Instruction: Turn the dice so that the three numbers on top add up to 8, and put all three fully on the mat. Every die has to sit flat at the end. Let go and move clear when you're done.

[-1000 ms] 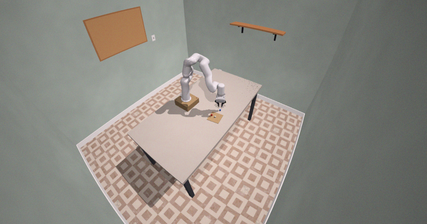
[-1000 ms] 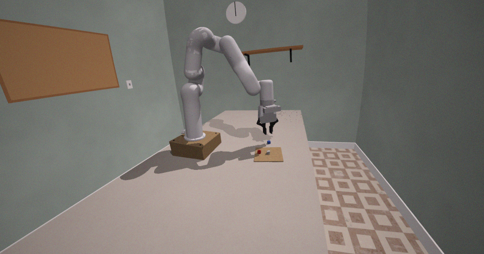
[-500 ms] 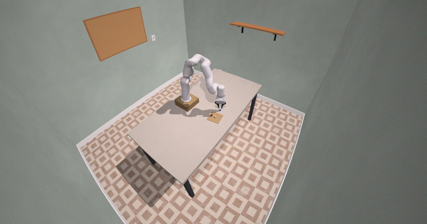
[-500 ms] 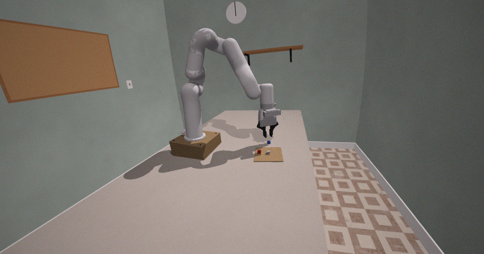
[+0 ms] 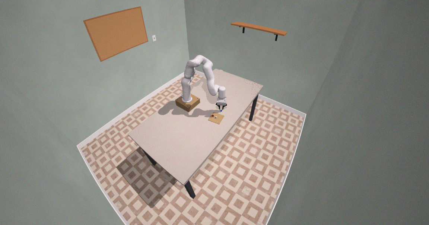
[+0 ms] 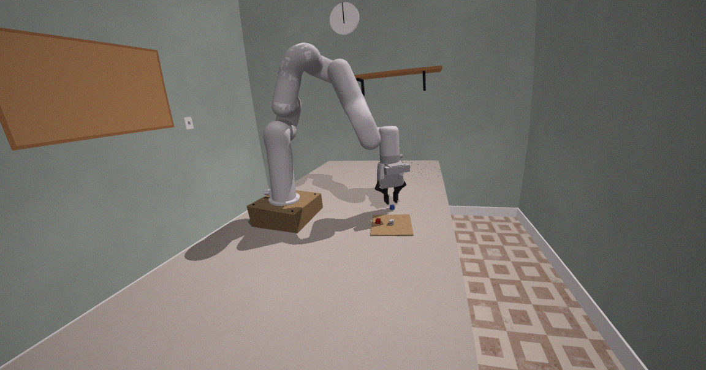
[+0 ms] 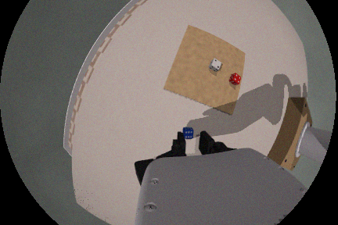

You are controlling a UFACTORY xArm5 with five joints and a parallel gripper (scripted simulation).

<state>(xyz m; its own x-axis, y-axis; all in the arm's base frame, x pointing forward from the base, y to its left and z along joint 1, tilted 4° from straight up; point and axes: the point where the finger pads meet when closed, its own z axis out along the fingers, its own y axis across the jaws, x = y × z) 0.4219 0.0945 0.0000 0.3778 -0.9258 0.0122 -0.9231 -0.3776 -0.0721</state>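
Now: hand 1 cm to the left of the blue die and 4 cm above it. Also, from my hand: tan mat (13 cm to the right, 4 cm below); then white die (13 cm to the right, 3 cm below); then red die (4 cm behind, 13 cm to the right, 3 cm below).
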